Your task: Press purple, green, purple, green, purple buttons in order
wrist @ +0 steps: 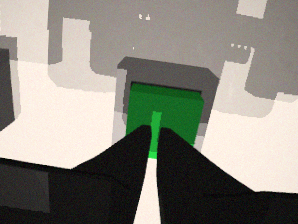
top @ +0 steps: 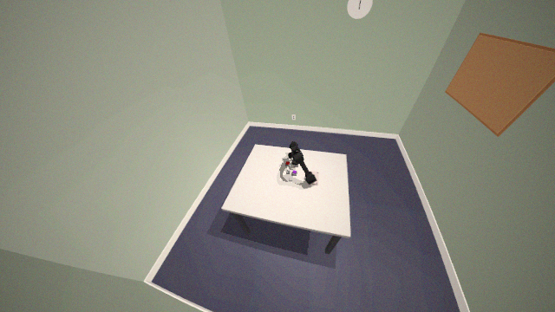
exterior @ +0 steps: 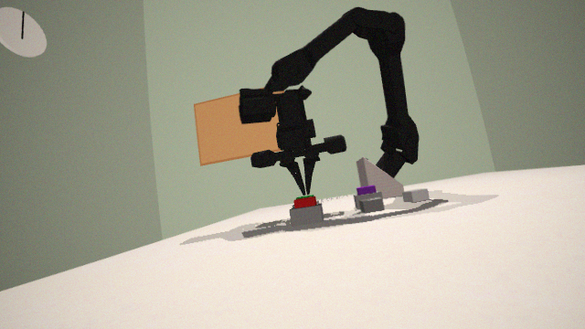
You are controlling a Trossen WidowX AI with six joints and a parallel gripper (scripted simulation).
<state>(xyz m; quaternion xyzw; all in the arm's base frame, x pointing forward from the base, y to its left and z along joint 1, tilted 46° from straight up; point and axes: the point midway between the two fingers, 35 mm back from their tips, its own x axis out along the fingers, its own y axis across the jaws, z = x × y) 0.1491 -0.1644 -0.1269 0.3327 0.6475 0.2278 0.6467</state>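
Right now my gripper tip is 1 cm above the green button. The rest, counted from my gripper tip: purple button (11 cm to the left, 1 cm below, 1 cm ahead); then red button (9 cm ahead, 1 cm below).
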